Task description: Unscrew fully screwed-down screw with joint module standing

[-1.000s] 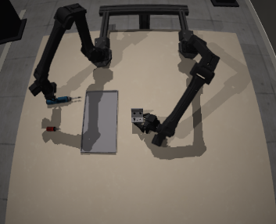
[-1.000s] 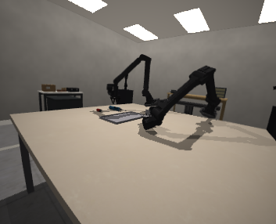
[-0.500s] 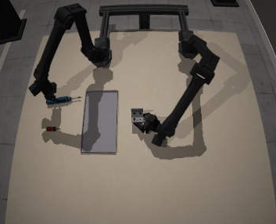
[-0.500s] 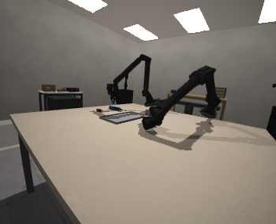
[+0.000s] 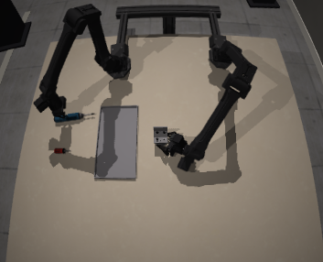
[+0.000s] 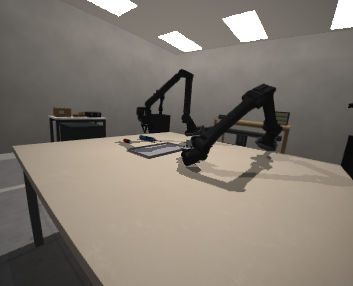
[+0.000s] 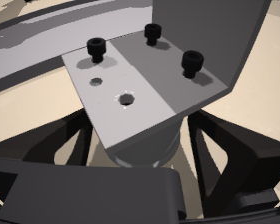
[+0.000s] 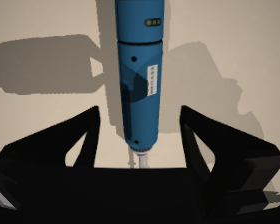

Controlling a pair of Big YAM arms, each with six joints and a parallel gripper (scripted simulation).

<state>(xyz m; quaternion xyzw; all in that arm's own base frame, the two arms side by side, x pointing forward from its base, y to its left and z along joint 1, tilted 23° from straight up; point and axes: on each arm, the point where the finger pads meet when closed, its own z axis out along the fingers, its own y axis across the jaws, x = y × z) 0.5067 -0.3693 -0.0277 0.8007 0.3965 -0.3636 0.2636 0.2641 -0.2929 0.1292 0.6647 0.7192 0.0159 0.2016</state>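
Now: left hand 10 mm below the joint module. From my left hand the other things lie so: grey bracket: 50 mm above; flat grey tray: 240 mm to the right, 30 mm behind, 20 mm below; red-handled tool: 550 mm to the right, 10 mm below.
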